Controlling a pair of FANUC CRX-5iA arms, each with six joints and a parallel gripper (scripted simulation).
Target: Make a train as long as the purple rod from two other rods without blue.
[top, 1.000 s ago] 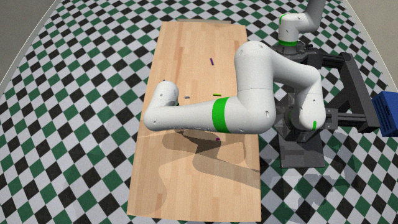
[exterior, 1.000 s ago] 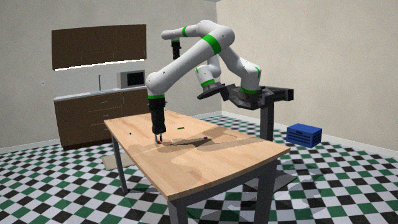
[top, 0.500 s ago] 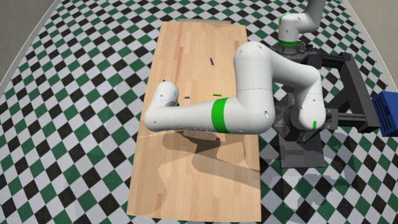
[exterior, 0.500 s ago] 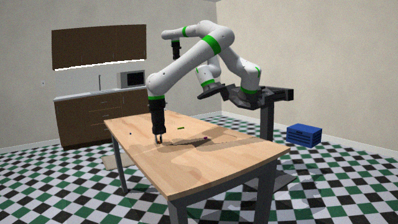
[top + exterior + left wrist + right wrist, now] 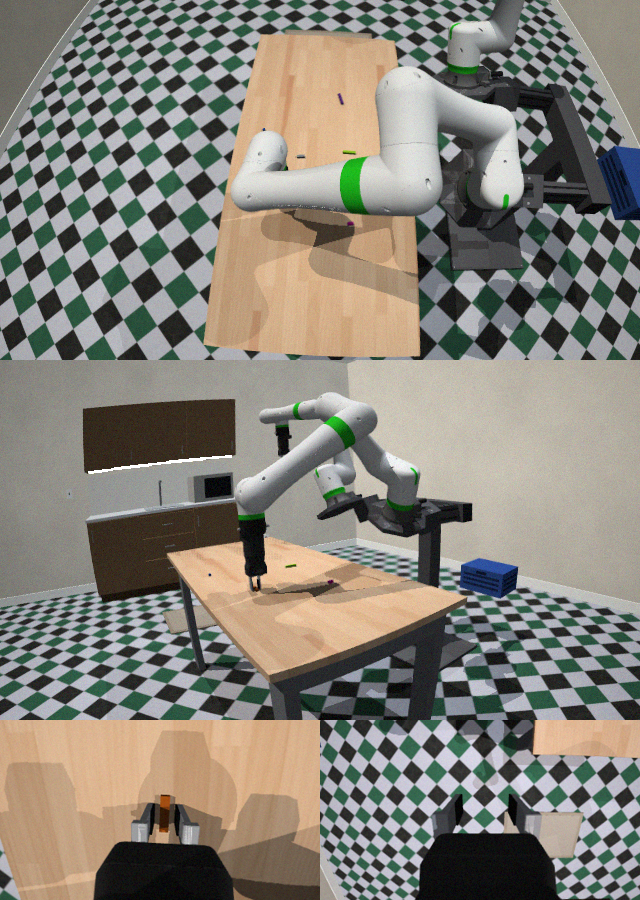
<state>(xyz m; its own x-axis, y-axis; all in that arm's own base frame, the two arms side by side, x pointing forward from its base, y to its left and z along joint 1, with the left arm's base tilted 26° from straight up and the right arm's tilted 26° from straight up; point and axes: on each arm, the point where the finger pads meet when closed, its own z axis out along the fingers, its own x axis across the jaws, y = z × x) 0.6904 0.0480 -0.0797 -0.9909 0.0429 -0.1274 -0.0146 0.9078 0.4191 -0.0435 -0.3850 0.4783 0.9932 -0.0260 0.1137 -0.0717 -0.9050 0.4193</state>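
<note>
My left hand is 20 mm above the orange rod. From my left hand the other things lie so: magenta rod 270 mm behind, 80 mm to the left, 20 mm below; then blue rod 120 mm ahead, 290 mm to the right, 20 mm below; then grey rod 50 mm behind, 170 mm to the right, 20 mm below.
</note>
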